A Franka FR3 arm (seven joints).
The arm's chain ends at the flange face. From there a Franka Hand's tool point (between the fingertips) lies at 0.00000 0.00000 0.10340 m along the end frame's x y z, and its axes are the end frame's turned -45 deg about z.
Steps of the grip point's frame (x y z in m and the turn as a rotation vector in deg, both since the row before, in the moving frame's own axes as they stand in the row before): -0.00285 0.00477 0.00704 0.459 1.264 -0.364; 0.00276 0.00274 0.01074 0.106 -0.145 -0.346; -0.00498 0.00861 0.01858 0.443 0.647 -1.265; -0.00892 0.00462 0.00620 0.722 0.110 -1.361
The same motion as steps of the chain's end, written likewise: 0.00034 0.00759 0.00707 1.218 0.569 -0.364; 0.00421 -0.00006 0.01074 -0.028 -0.177 -0.346; 0.00232 0.01100 0.01859 0.771 0.144 -1.265; -0.00225 0.01063 0.00621 0.588 -0.433 -1.361
